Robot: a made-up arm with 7 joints.
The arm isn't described. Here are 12 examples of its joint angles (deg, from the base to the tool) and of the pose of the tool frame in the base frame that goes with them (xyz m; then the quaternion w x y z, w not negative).
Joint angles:
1: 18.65 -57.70 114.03 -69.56 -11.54 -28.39 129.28
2: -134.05 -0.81 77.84 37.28 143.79 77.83 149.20
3: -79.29 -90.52 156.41 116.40 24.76 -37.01 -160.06
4: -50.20 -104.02 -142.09 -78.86 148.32 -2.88 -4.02
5: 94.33 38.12 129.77 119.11 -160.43 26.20 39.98
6: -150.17 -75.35 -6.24 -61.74 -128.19 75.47 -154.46
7: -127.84 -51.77 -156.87 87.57 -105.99 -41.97 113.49
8: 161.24 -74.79 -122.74 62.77 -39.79 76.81 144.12
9: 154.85 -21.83 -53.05 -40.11 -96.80 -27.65 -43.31
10: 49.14 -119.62 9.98 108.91 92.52 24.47 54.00
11: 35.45 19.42 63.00 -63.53 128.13 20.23 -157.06
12: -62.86 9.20 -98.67 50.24 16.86 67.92 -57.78
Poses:
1: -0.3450 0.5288 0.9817 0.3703 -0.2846 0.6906 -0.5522
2: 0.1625 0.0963 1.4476 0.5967 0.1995 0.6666 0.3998
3: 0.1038 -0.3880 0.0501 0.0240 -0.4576 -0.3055 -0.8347
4: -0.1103 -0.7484 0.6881 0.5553 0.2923 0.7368 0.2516
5: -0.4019 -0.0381 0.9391 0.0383 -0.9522 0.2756 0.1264
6: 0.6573 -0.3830 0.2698 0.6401 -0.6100 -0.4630 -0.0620
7: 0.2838 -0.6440 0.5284 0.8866 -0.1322 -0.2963 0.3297
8: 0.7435 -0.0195 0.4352 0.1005 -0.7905 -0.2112 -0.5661
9: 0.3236 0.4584 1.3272 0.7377 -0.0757 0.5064 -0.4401
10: -0.5263 0.3187 0.6187 0.7205 -0.4891 0.3059 0.3847
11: 0.1894 0.2845 1.2332 0.5688 0.4428 -0.1445 -0.6779
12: -0.1703 0.3110 1.2659 0.2318 -0.9090 0.1783 -0.2971
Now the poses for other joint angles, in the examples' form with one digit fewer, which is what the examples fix.
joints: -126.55 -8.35 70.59 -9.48 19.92 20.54 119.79
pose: 0.128 -0.191 1.505 0.026 0.600 0.067 -0.797
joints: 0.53 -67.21 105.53 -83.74 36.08 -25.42 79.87
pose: -0.451 0.425 0.781 0.462 -0.271 0.682 -0.498
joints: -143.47 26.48 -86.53 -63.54 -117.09 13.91 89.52
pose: 0.044 0.581 1.216 0.157 0.412 -0.542 -0.716
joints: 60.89 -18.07 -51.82 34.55 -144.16 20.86 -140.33
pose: 0.012 0.262 1.440 0.181 0.614 -0.113 -0.760
